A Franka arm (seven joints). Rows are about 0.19 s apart.
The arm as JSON. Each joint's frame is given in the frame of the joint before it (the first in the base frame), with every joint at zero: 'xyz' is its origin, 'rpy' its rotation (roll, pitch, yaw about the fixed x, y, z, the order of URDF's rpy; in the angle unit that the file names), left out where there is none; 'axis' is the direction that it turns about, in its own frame. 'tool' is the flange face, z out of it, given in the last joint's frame.
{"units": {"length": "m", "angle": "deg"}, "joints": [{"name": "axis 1", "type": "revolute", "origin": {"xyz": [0.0, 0.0, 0.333], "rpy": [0.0, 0.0, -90.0]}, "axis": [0.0, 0.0, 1.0]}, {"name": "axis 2", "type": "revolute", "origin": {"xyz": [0.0, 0.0, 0.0], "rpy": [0.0, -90.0, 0.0]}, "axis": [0.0, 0.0, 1.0]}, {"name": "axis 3", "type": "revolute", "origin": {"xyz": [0.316, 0.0, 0.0], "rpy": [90.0, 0.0, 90.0]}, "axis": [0.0, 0.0, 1.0]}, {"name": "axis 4", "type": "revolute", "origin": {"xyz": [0.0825, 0.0, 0.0], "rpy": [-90.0, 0.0, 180.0]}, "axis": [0.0, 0.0, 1.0]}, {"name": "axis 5", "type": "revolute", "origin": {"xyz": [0.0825, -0.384, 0.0], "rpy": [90.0, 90.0, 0.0]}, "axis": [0.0, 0.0, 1.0]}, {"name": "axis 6", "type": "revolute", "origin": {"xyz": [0.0, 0.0, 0.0], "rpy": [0.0, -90.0, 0.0]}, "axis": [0.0, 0.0, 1.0]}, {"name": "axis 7", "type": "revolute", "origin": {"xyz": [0.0, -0.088, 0.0], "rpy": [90.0, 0.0, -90.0]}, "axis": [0.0, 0.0, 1.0]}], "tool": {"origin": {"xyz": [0.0, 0.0, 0.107]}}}
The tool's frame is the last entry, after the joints.
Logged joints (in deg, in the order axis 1, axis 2, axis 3, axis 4, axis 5, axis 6, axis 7), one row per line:
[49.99 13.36 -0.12 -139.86 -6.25 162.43 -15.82]
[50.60 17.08 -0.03 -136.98 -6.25 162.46 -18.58]
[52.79 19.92 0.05 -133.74 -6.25 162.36 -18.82]
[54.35 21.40 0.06 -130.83 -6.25 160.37 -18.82]
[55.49 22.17 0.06 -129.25 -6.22 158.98 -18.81]
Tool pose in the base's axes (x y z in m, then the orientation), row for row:
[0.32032 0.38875 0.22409 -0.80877 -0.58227 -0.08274 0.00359]
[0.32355 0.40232 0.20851 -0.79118 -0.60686 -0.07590 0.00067]
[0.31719 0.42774 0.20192 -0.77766 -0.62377 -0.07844 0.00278]
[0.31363 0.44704 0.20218 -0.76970 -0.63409 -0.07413 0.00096]
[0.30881 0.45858 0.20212 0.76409 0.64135 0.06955 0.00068]
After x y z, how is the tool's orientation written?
As a quaternion, x y z w.
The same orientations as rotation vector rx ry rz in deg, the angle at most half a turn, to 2 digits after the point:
[-145.25 -104.57 -14.86]
[-142.35 -109.19 -13.66]
[-139.73 -112.08 -14.09]
[-138.46 -114.07 -13.34]
[137.48 115.39 12.51]

